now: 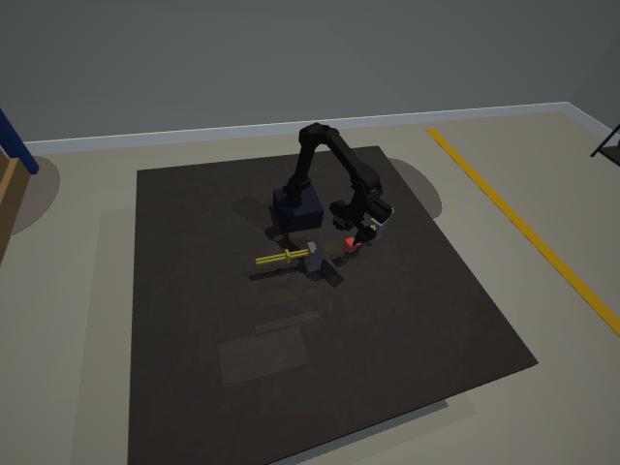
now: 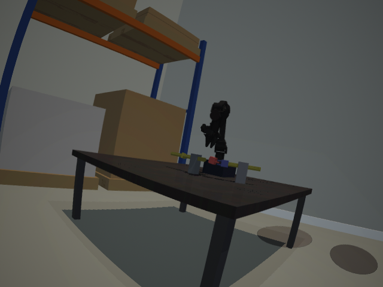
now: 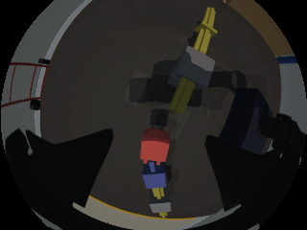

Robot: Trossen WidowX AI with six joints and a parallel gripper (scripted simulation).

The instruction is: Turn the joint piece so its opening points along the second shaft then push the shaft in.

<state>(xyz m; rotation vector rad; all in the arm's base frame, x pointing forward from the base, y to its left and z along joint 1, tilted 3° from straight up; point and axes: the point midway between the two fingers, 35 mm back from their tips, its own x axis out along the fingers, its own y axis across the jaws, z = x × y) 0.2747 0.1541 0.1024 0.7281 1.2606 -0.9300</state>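
Right now the red joint piece is 20 mm behind my gripper tip, 40 mm to the left of it and 70 mm below it.
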